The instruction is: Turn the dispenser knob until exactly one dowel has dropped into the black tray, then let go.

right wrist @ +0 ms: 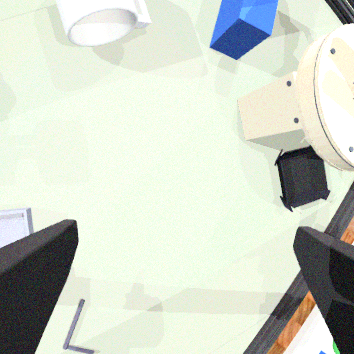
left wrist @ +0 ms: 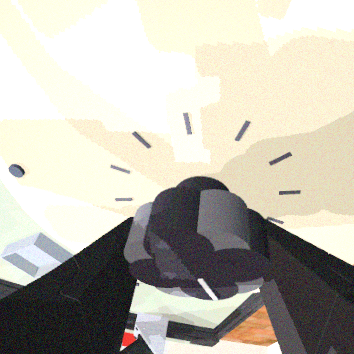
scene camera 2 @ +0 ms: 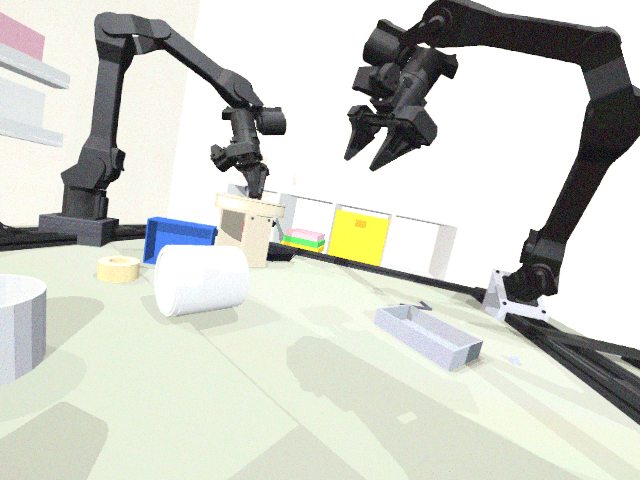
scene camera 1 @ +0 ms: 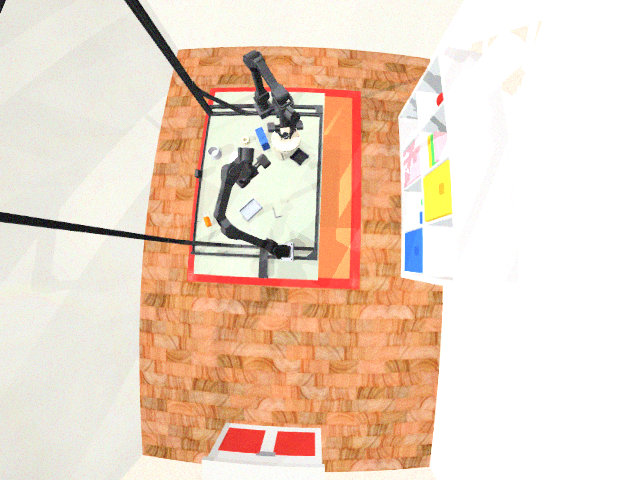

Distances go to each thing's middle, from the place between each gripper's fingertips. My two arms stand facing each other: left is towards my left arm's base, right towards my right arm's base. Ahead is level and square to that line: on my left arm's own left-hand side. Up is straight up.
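Labels:
The blue box (scene camera 2: 160,231) is 290 mm to the left of my right hand, 20 mm ahead of it and 200 mm below it. There's a grey tray (scene camera 2: 449,347) that sits 130 mm to the right of my right hand, 110 mm behind it and 230 mm below it, and a white cylinder (scene camera 2: 188,278) that's 180 mm to the left of that same right hand, 130 mm behind it and 200 mm below it. The dark lobed knob (left wrist: 197,239) is 170 mm ahead of my right hand, 210 mm to the left of it and 90 mm below it.
From my left hand, the blue box is 140 mm behind, 90 mm to the left and 110 mm below. You'd find the tape roll (scene camera 2: 114,269) 260 mm behind my left hand, 130 mm to the left of it and 140 mm below it, and the white cylinder 290 mm behind that hand, 10 mm to the right of it and 120 mm below it. The dark lobed knob is 10 mm to the left of my left hand, and going by its middle, the knob is nearer to my left hand than to my right hand. By its middle, the blue box is nearer to my left hand than to my right hand too.

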